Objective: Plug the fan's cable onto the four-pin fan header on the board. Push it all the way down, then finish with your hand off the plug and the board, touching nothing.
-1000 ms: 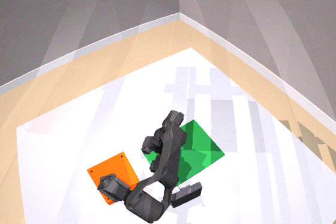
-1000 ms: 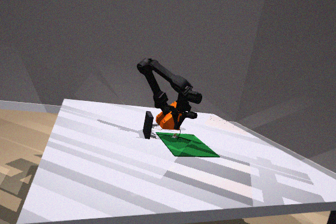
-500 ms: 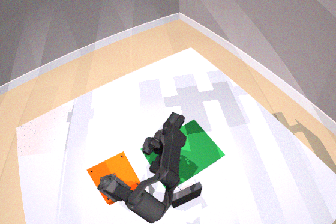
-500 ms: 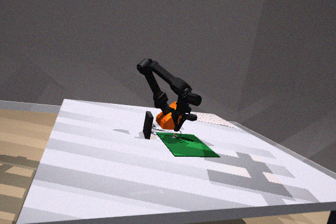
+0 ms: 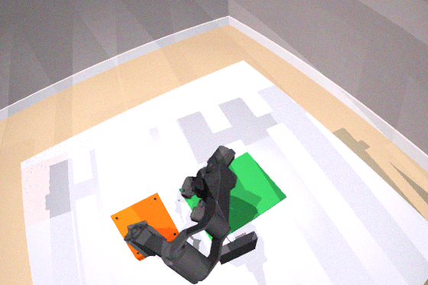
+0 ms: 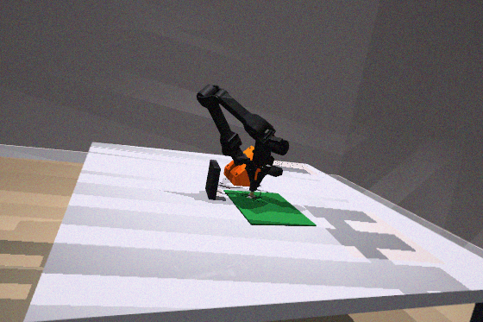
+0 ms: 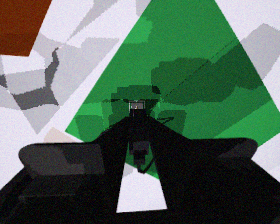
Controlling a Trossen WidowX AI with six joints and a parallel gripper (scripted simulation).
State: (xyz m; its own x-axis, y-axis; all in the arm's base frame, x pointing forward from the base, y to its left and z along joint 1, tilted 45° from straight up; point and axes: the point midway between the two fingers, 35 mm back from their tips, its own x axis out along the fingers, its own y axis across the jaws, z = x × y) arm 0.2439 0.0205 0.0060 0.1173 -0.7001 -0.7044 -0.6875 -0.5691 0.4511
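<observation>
Now: the dark plug 10 mm ahead of my gripper tip, 10 mm to the right of it and 10 mm above it. From my gripper tip the other things lie so: dark fan block: 10 mm ahead, 160 mm to the right, 20 mm above; then green board: 90 mm ahead, 30 mm to the left, 60 mm below.
</observation>
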